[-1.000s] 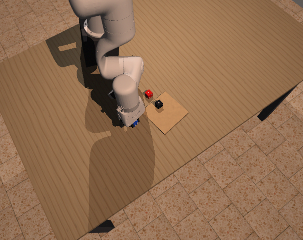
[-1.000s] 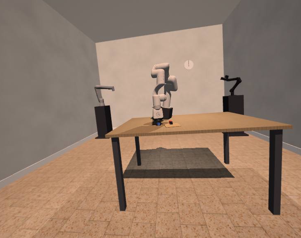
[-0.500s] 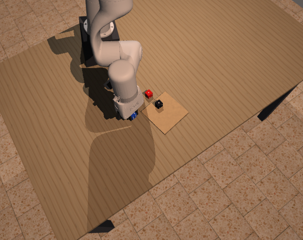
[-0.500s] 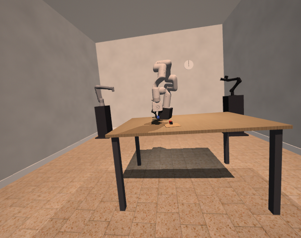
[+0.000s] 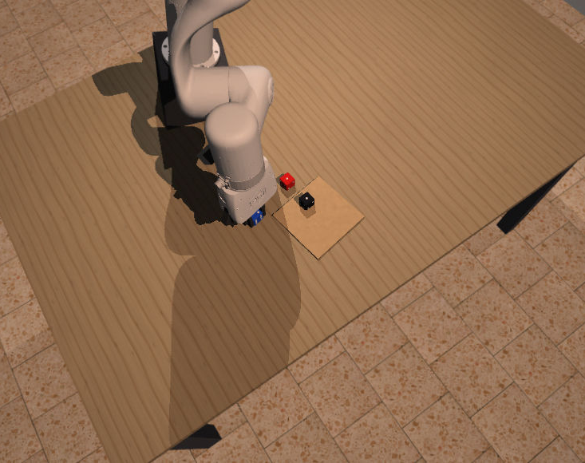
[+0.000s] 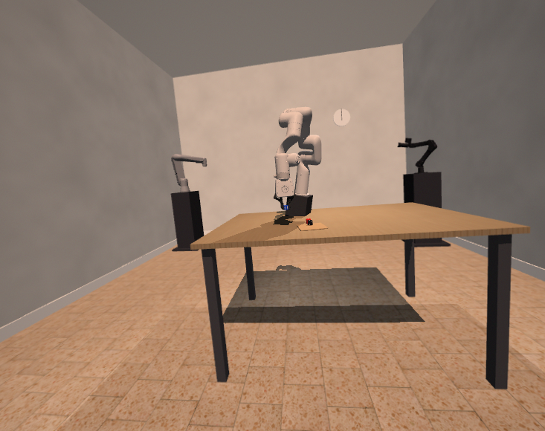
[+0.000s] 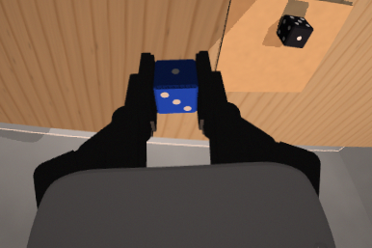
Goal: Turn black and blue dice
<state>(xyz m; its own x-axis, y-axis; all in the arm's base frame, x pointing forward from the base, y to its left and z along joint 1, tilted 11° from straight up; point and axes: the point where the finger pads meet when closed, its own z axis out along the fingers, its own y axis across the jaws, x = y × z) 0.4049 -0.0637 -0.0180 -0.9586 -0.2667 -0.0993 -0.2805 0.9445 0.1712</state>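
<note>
My gripper is now 2 cm short of the tan mat, 13 cm to the right of it and 12 cm above it. Round my hand: red die: 8 cm behind, 12 cm to the left, 11 cm below; then blue die: 1 cm below; then black die: 1 cm behind, 13 cm to the left, 10 cm below.
</note>
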